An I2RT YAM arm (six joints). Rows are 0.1 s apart.
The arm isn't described. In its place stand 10 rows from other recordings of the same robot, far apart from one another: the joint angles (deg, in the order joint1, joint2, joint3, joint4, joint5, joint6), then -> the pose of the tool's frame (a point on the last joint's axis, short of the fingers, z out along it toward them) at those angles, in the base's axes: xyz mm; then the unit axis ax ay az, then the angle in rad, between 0 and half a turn.
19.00, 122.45, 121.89, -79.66, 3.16, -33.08 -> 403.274 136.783 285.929 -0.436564 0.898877 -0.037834 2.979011
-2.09, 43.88, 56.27, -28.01, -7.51, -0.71 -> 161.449 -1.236 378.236 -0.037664 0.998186 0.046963 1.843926
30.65, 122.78, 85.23, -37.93, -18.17, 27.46 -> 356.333 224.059 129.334 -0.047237 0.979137 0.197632 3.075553
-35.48, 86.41, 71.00, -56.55, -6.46, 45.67 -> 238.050 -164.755 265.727 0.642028 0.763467 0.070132 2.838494
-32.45, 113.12, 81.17, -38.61, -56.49, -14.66 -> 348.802 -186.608 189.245 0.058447 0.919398 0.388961 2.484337
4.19, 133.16, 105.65, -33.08, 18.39, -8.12 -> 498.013 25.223 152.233 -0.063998 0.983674 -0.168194 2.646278
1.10, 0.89, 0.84, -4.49, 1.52, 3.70 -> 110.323 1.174 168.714 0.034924 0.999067 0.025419 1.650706
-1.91, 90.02, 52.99, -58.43, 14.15, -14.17 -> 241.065 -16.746 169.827 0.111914 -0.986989 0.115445 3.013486
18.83, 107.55, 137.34, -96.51, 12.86, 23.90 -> 310.526 97.522 439.149 0.067374 0.997280 -0.029885 2.684270
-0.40, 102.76, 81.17, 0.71, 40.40, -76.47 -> 422.496 -26.023 300.584 -0.331638 0.751444 -0.570393 2.656345
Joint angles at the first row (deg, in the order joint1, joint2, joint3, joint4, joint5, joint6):
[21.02, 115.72, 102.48, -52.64, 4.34, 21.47]
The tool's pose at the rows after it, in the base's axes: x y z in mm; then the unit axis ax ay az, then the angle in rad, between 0 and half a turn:
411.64 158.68 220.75 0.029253 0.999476 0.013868 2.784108
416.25 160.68 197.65 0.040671 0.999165 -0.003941 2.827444
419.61 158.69 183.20 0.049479 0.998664 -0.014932 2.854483
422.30 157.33 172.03 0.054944 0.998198 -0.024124 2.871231
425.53 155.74 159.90 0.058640 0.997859 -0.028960 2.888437
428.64 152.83 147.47 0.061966 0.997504 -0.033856 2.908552
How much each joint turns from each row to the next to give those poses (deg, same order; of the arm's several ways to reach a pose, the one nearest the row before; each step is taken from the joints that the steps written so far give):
[0.59, 4.53, -0.02, -0.05, 2.18, 2.37]
[0.11, 3.10, -0.05, -0.02, 1.12, 1.44]
[-0.36, 1.90, -0.06, 0.02, 0.57, 0.72]
[-0.23, 1.51, -0.01, 0.20, 0.59, 0.41]
[-0.33, 1.64, 0.01, 0.53, 0.08, 0.18]
[-0.48, 1.66, -0.01, 0.41, 0.00, 0.00]

